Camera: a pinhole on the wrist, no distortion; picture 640 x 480 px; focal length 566.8 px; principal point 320.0 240.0 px. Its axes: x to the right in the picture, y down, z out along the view. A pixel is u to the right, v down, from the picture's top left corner.
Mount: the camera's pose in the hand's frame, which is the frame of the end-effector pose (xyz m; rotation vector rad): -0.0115 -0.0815 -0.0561 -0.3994 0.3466 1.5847
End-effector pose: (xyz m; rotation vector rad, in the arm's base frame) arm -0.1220 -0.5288 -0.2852 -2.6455 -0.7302 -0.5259
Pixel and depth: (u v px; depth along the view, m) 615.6 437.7 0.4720
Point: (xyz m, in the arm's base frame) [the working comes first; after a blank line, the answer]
In the camera's frame: 0.2462 0.1646 0.4720

-0.0354 -0.7878 -0.6685
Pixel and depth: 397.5 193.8 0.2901
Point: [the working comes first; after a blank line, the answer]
In the camera's frame: 0.0397 -0.0236 0.2901

-0.0288 -0.5226 -0.4664
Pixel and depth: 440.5 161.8 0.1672
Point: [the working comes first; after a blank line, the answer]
In the camera's frame: 0.0355 -0.0231 0.1672

-0.0850 -0.5174 -0.3571
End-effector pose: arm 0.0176 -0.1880 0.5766 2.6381 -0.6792 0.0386
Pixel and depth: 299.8 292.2 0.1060
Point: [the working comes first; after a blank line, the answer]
In the camera's frame: -0.0038 0.0098 0.1060

0.0094 -0.1626 0.5227
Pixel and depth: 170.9 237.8 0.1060
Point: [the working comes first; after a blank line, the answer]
In the camera's frame: -0.0279 -0.0004 0.1060

0.0281 -0.1554 0.5058
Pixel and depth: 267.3 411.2 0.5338
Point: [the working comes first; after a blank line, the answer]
In the camera's frame: -0.0496 0.1612 0.5338

-0.2363 -0.3607 0.1935
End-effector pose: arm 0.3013 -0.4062 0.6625 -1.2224 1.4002 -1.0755
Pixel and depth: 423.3 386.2 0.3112
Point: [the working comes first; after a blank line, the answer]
In the camera's frame: 0.0567 0.0803 0.3112

0.4805 -0.2933 0.5392
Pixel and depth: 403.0 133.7 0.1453
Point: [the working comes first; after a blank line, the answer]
In the camera's frame: 0.0213 -0.0273 0.1453

0.3634 -0.4160 0.6467
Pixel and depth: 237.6 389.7 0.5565
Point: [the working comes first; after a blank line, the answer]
In the camera's frame: -0.0809 0.1470 0.5565

0.7619 -0.2309 0.5170
